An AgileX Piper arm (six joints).
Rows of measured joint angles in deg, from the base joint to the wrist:
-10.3, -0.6, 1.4, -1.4, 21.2, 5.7
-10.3, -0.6, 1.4, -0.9, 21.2, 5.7
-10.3, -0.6, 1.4, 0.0, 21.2, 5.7
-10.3, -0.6, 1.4, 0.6, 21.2, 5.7
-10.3, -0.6, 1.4, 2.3, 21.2, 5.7
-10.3, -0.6, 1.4, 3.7, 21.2, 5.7
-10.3, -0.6, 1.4, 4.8, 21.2, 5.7
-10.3, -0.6, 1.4, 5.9, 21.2, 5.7
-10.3, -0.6, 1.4, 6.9, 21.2, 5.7
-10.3, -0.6, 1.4, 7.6, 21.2, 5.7
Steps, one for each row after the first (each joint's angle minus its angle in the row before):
0.0, 0.0, 0.0, 0.5, 0.0, 0.0
0.0, 0.0, 0.0, 0.9, 0.0, 0.0
0.0, 0.0, 0.0, 0.6, 0.0, 0.0
0.0, 0.0, 0.0, 1.7, 0.0, 0.0
0.0, 0.0, 0.0, 1.4, 0.0, 0.0
0.0, 0.0, 0.0, 1.1, 0.0, 0.0
0.0, 0.0, 0.0, 1.1, 0.0, 0.0
0.0, 0.0, 0.0, 1.0, 0.0, 0.0
0.0, 0.0, 0.0, 0.7, 0.0, 0.0

